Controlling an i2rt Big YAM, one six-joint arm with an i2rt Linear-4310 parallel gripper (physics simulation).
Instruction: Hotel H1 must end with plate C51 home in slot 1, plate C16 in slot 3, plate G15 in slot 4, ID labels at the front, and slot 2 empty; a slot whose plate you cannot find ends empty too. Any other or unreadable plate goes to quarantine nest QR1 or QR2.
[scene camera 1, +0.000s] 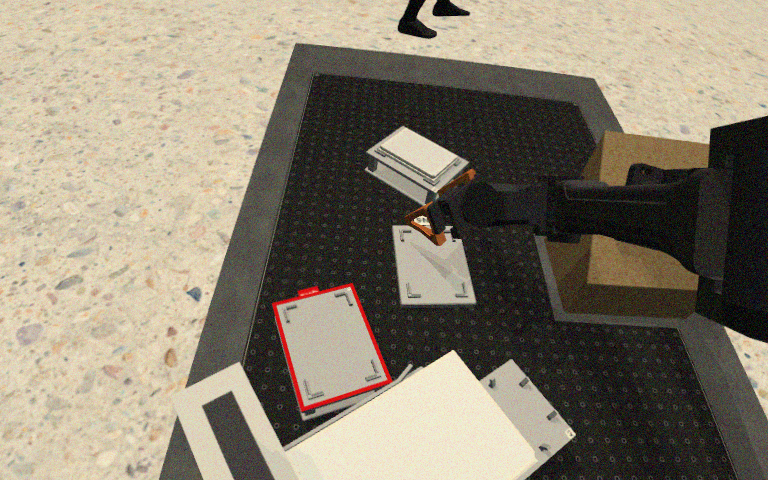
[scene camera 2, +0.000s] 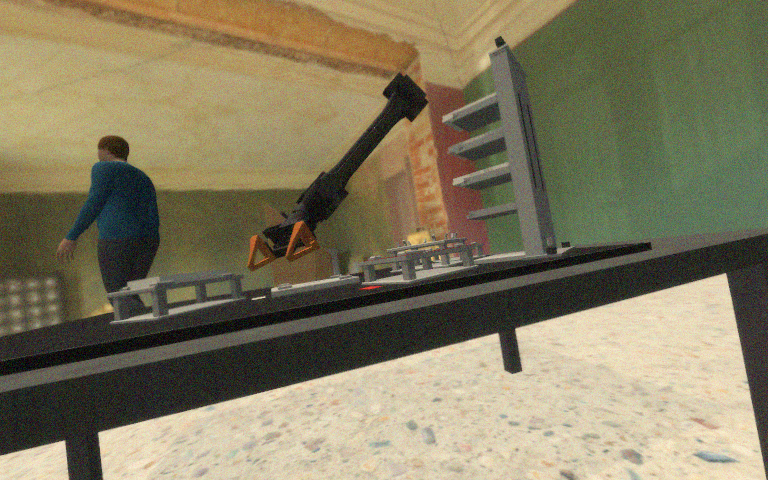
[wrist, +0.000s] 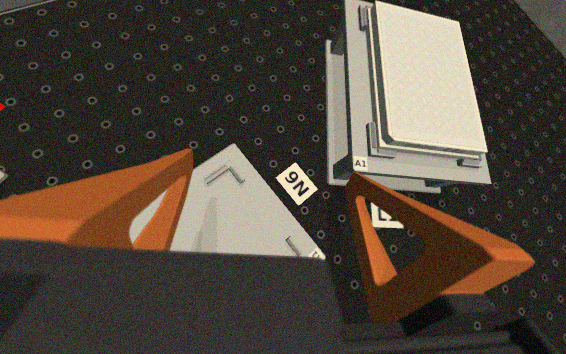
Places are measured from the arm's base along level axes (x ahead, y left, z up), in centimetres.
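Pixels of known places: gripper, fingertip midpoint: (scene camera 1: 422, 206) (scene camera 2: 268, 264) (wrist: 277, 170).
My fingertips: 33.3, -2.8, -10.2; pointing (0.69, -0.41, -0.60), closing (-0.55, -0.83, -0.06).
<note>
For each thing: its top centre in the pictures, then the offset to it from my fingertips, as dx, dy, dz. "spot": a spot on its surface instead.
- pale lidded plate at its top centre: (wrist: 429, 72) (scene camera 1: 419, 150) (scene camera 2: 181, 274) +1.6, -14.5, +0.3
- flat grey nest at its top centre: (wrist: 188, 271) (scene camera 1: 432, 260) (scene camera 2: 313, 279) -2.8, +7.7, -4.3
- N6 label at a spot on its surface: (wrist: 297, 183) spot: -0.9, -2.7, -6.1
- red-edged quarantine nest at its top centre: (scene camera 1: 329, 339) (scene camera 2: 416, 249) +11.0, +26.2, -1.5
- hotel's broad pale top at a spot on its surface: (scene camera 1: 419, 424) spot: +2.2, +45.4, +26.9
- grey piece with pegs, surface spot: (scene camera 1: 526, 401) spot: -15.2, +31.6, -0.1
A pale lidded plate (scene camera 1: 419, 151) (wrist: 427, 80) lies on a raised grey stand (scene camera 1: 396, 178) (scene camera 2: 198, 278) (wrist: 360, 100) with a corner mark A1. Its ID label is not readable here. My gripper (scene camera 1: 421, 206) (scene camera 2: 269, 263) (wrist: 277, 170) is open and empty, above the gap between that stand and a flat grey nest (scene camera 1: 433, 271) (wrist: 220, 205) near the N6 label (wrist: 297, 183). The hotel (scene camera 2: 523, 152) has four shelves; its plates and their labels cannot be told apart. A red-edged quarantine nest (scene camera 1: 331, 345) shows no plate; its number is unreadable.
The hotel's broad pale top (scene camera 1: 419, 424) hides part of the table at the bottom of scene camera 1. A grey piece with pegs (scene camera 1: 526, 401) sticks out beside it. A brown block (scene camera 1: 640, 260) stands under the arm. A person (scene camera 2: 124, 198) stands beyond the table.
</note>
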